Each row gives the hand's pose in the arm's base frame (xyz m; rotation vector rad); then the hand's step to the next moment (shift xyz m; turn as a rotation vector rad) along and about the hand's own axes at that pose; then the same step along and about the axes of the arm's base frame.
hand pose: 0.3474 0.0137 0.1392 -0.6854 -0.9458 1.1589
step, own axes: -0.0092 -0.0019 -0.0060 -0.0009 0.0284 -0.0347
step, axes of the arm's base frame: 0.0051 -0.0092 -0.0035 0.0181 0.0078 -0.0403
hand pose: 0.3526 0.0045 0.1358 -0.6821 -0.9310 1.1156
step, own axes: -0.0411 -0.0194 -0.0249 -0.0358 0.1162 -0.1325
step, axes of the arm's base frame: 0.0243 -0.0453 -0.0065 0.0607 0.0014 -0.1693
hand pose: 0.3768 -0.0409 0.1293 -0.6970 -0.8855 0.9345
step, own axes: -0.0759 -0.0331 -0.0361 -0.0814 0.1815 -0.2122
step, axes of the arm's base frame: 0.0205 -0.0867 -0.0149 0.0916 -0.0212 -0.2753
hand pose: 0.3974 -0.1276 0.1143 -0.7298 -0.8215 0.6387
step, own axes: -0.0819 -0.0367 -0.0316 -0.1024 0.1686 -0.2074
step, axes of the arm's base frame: -0.0093 -0.0925 -0.0203 0.0794 -0.0428 -0.2717
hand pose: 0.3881 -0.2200 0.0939 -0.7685 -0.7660 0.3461
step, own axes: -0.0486 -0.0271 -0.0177 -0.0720 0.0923 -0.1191
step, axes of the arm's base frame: -0.0200 -0.0535 -0.0124 0.0366 -0.0348 -0.1592
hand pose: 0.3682 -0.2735 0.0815 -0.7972 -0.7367 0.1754
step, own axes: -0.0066 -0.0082 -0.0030 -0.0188 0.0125 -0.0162
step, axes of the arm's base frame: -0.0039 -0.0102 0.0008 -0.0017 -0.0084 -0.0264
